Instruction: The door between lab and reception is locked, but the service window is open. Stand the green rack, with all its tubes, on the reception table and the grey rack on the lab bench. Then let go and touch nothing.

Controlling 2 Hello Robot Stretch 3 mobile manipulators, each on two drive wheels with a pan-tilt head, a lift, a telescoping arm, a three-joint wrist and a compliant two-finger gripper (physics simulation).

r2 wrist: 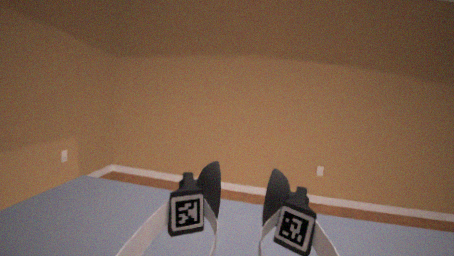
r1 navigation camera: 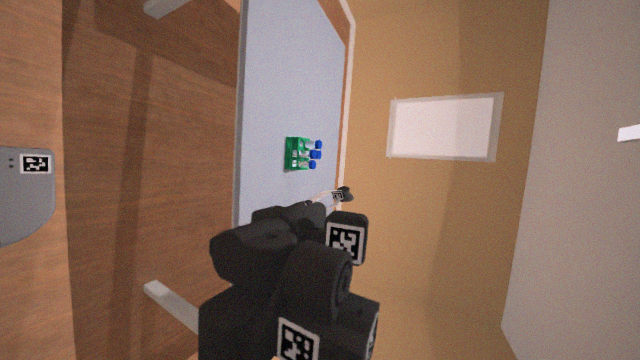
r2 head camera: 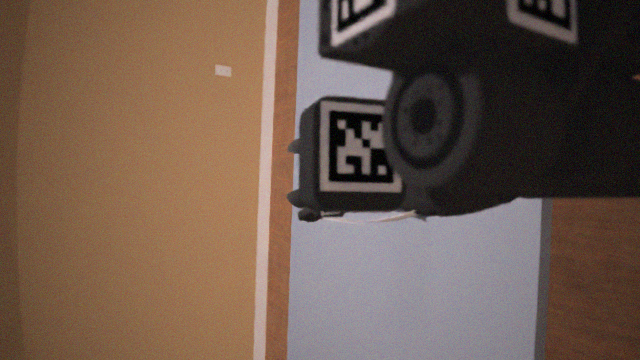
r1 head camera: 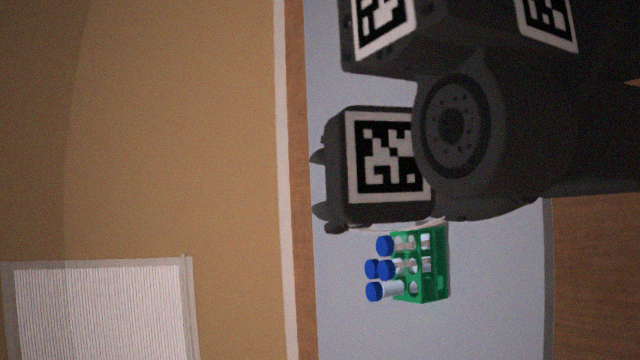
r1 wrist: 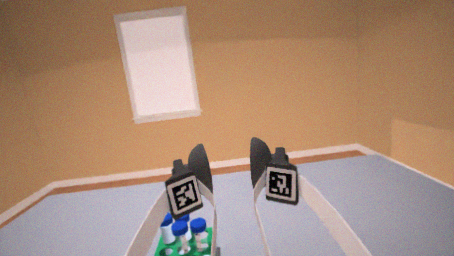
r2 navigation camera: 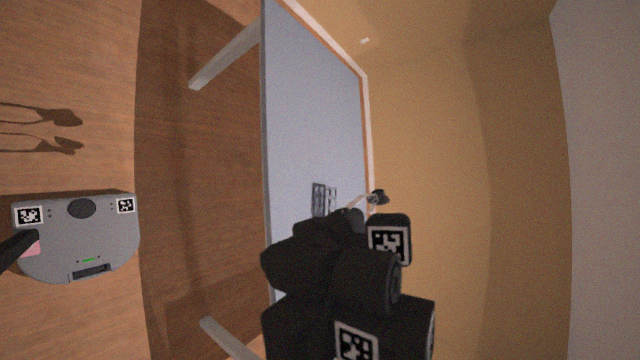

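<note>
The green rack [r1 head camera: 440, 260] [r1 navigation camera: 290, 152] [r1 wrist: 193, 248] stands upright on a blue-grey table [r1 head camera: 350, 320] [r1 navigation camera: 290, 75], with several blue-capped tubes [r1 head camera: 385, 246] in it. The r1 gripper [r1 navigation camera: 341, 196] [r1 wrist: 230, 165] is open and empty above that table; in its wrist view the rack is low on the left, partly behind the left finger. The grey rack [r2 navigation camera: 318, 200] stands on another blue-grey table [r2 head camera: 410, 280] [r2 navigation camera: 310, 100], partly hidden by r2's wrist; no tubes can be made out in it. The r2 gripper [r2 navigation camera: 377, 197] [r2 wrist: 243, 192] is open and empty above this table; the grey rack does not show in its wrist view.
A pale framed panel [r1 head camera: 100, 310] [r1 navigation camera: 445, 127] [r1 wrist: 160, 65] is in the tan wall behind the green rack's table. Small white plates [r2 head camera: 223, 70] [r2 navigation camera: 364, 40] [r2 wrist: 320, 171] are on the wall near r2. Table legs [r1 navigation camera: 170, 305] [r2 navigation camera: 225, 55] stand below the tops. A robot base [r2 navigation camera: 90, 235] is on the wooden floor.
</note>
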